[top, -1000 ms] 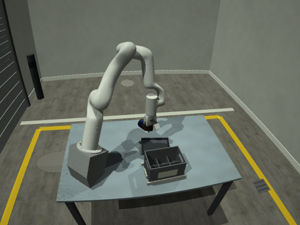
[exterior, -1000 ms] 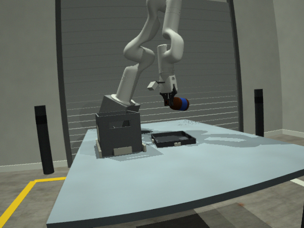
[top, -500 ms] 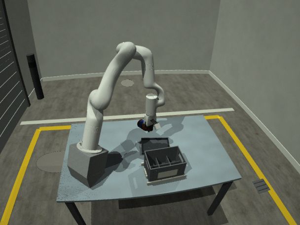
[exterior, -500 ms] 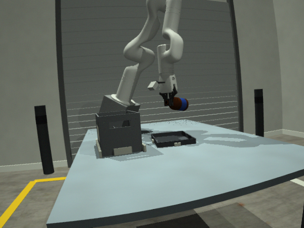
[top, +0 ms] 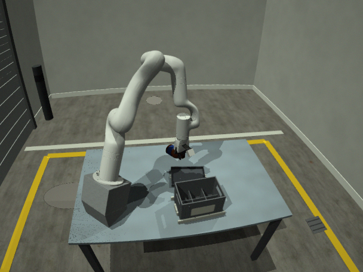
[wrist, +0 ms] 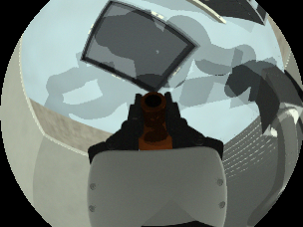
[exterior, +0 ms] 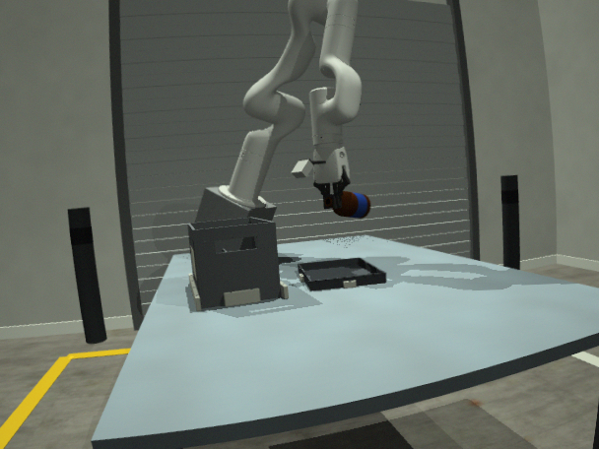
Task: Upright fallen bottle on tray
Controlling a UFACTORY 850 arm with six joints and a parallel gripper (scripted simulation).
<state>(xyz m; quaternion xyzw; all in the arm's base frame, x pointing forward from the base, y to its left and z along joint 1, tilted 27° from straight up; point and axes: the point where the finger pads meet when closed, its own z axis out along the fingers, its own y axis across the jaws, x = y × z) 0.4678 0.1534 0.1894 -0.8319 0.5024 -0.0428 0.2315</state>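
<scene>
Right now the bottle is 50 mm to the left of my hand, 30 mm behind it and 10 mm below it. Also, from my hand: crate (300 mm to the right, 120 mm below, 70 mm ahead); tray (190 mm below, 60 mm ahead, 20 mm to the right).
</scene>
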